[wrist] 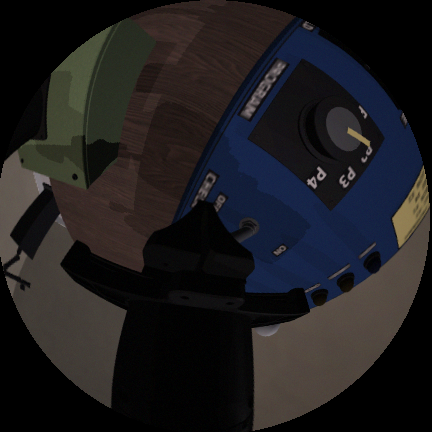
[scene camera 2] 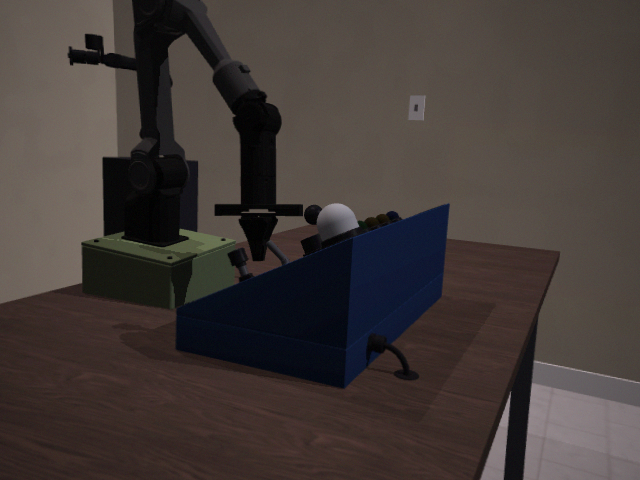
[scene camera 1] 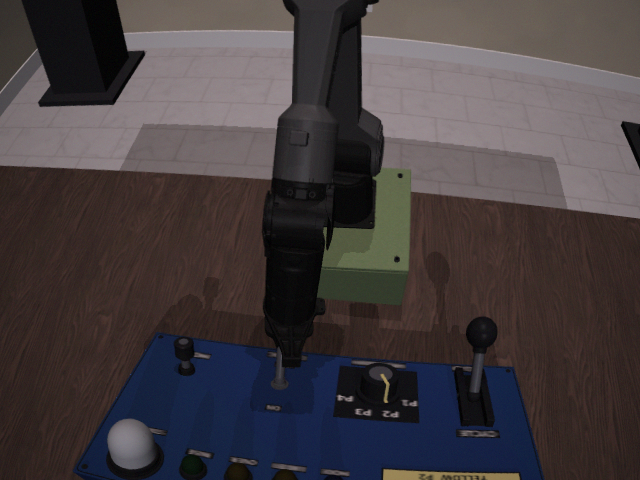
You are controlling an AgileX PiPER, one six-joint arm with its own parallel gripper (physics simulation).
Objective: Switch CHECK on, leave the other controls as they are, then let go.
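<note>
The CHECK toggle lever [scene camera 1: 279, 369] [scene camera 2: 278, 252] [wrist: 245, 230] leans toward the robot, to its OFF label [wrist: 221, 201] and away from the ON label [scene camera 1: 273, 407] [wrist: 280, 250]. My gripper [scene camera 1: 292, 362] [scene camera 2: 257, 257] [wrist: 202, 209] is shut, its fingertips together and pointing down on the robot's side of the lever. The fingertips are right beside the lever's upper part, with no lever seen between them. The lever's tip is partly hidden by the fingers in the wrist view, and whether they touch it I cannot tell.
On the blue panel [scene camera 1: 206, 408] [scene camera 2: 398, 273] stand a PROGRAM knob [scene camera 1: 381, 374] [wrist: 342, 127] pointing near P2, a ball-topped CYCLE lever [scene camera 1: 478, 372], a short black-capped control [scene camera 1: 184, 348] [scene camera 2: 238, 257] and a white dome [scene camera 1: 130, 441] [scene camera 2: 337, 223]. A green base box [scene camera 1: 364, 284] [scene camera 2: 126, 268] carries the arm.
</note>
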